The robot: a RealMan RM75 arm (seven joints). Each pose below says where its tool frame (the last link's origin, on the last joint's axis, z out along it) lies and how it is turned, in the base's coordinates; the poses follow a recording.
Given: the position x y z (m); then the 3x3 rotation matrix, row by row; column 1 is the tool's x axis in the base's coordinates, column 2 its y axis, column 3 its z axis. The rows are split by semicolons.
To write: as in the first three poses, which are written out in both.
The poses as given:
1: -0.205 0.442 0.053; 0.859 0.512 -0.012; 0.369 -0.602 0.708; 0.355 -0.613 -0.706
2: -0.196 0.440 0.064; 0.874 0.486 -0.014; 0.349 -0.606 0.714; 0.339 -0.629 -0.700
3: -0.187 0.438 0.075; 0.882 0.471 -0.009; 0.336 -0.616 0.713; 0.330 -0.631 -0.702
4: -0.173 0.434 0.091; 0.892 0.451 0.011; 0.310 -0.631 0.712; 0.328 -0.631 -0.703
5: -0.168 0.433 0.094; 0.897 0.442 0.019; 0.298 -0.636 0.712; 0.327 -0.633 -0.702
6: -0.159 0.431 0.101; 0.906 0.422 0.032; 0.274 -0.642 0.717; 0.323 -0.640 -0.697
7: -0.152 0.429 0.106; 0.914 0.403 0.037; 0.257 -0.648 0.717; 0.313 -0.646 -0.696
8: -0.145 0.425 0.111; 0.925 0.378 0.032; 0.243 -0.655 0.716; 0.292 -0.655 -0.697
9: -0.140 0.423 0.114; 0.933 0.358 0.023; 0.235 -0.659 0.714; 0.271 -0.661 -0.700
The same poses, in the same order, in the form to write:
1: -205 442 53; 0.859 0.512 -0.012; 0.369 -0.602 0.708; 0.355 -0.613 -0.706
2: -196 440 64; 0.874 0.486 -0.014; 0.349 -0.606 0.714; 0.339 -0.629 -0.700
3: -187 438 75; 0.882 0.471 -0.009; 0.336 -0.616 0.713; 0.330 -0.631 -0.702
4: -173 434 91; 0.892 0.451 0.011; 0.310 -0.631 0.712; 0.328 -0.631 -0.703
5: -168 433 94; 0.897 0.442 0.019; 0.298 -0.636 0.712; 0.327 -0.633 -0.702
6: -159 431 101; 0.906 0.422 0.032; 0.274 -0.642 0.717; 0.323 -0.640 -0.697
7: -152 429 106; 0.914 0.403 0.037; 0.257 -0.648 0.717; 0.313 -0.646 -0.696
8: -145 425 111; 0.925 0.378 0.032; 0.243 -0.655 0.716; 0.292 -0.655 -0.697
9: -140 423 114; 0.933 0.358 0.023; 0.235 -0.659 0.714; 0.271 -0.661 -0.700
